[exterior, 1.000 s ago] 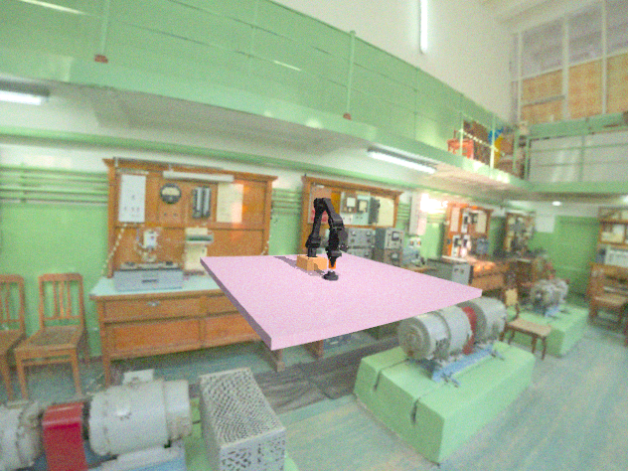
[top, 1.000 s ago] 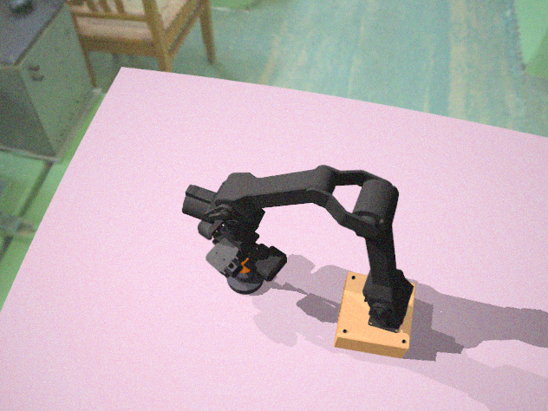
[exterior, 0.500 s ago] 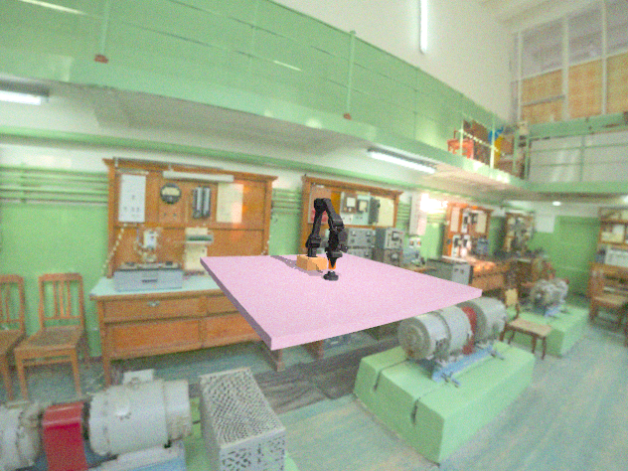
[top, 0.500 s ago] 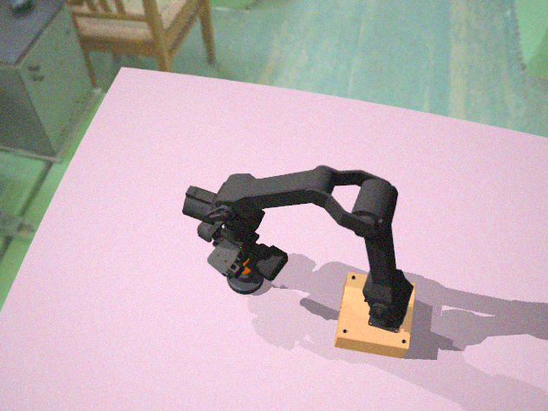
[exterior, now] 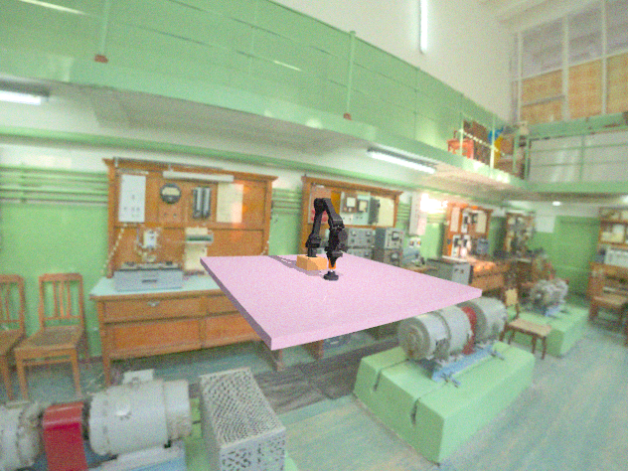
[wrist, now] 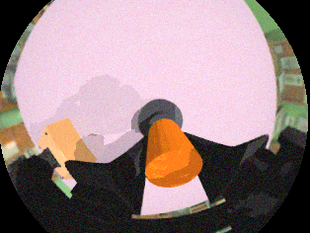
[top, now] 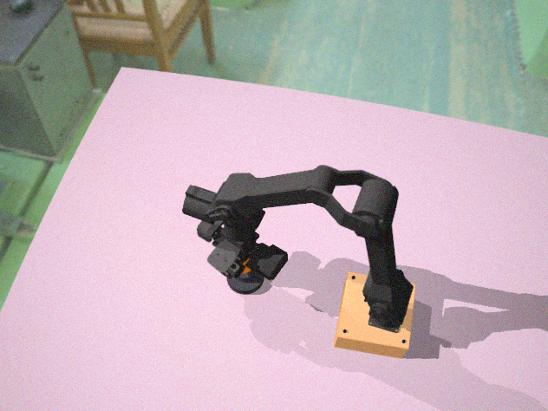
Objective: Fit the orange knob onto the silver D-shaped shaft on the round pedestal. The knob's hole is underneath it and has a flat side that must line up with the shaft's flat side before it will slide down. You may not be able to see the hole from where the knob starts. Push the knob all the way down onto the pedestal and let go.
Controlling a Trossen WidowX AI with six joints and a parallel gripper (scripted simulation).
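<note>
My gripper tip is now 30 mm below the orange knob. From my gripper tip the other things lie so: dark round pedestal 40 mm below.
</note>
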